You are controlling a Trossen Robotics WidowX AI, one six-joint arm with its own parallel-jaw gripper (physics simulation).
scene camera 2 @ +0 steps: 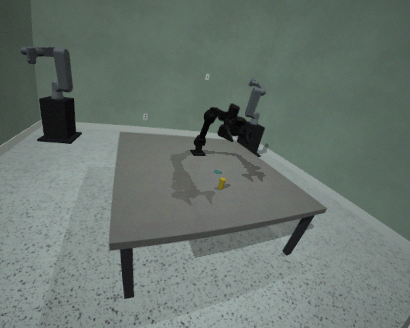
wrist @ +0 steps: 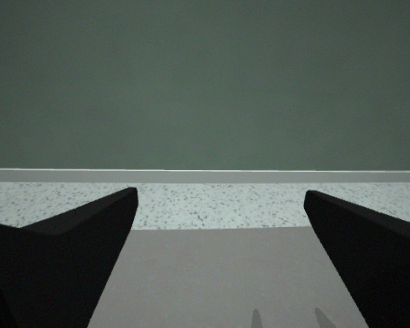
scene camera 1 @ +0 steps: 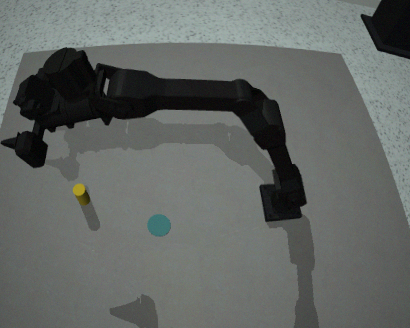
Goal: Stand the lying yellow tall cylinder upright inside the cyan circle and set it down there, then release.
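Where they show: gripper, fingertip midpoint: (scene camera 2: pixel 240 142) (wrist: pixel 222 197) (scene camera 1: pixel 8 122); arm's base, link origin: (scene camera 2: pixel 198 151) (scene camera 1: pixel 283 202).
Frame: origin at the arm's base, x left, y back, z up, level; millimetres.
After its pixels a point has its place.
The yellow tall cylinder (scene camera 1: pixel 81 195) @(x 36, y -526, z 48 mm) (scene camera 2: pixel 222 184) @(x 20, y -551, z 22 mm) stands upright on the table, outside the cyan circle and apart from it. The cyan circle (scene camera 1: pixel 159 225) @(x 75, y -327, z -14 mm) (scene camera 2: pixel 218 172) @(x 78, y -333, z -14 mm) lies flat on the table with its disc uncovered, to the right of the cylinder in scene camera 1. My gripper (scene camera 1: pixel 9 122) @(x 13, y -629, z 319 mm) (wrist: pixel 222 197) @(x 13, y -629, z 319 mm) is open and empty. It is raised above the table, apart from the cylinder, beyond it toward the upper left in scene camera 1. The cylinder and the circle do not show in the wrist view, where the fingers stand wide apart.
The arm's base (scene camera 1: pixel 280 204) @(x 18, y -19, z 29 mm) (scene camera 2: pixel 198 153) @(x -9, y -47, z 2 mm) is fixed to the grey table (scene camera 1: pixel 210 280) @(x 213, y -196, z -15 mm) (scene camera 2: pixel 150 215) @(x -396, y -771, z -15 mm). The arm reaches over the table, and its shadows fall across the top. Two grey robot arms on black pedestals (scene camera 2: pixel 57 119) (scene camera 2: pixel 254 137) stand on the floor beyond the table.
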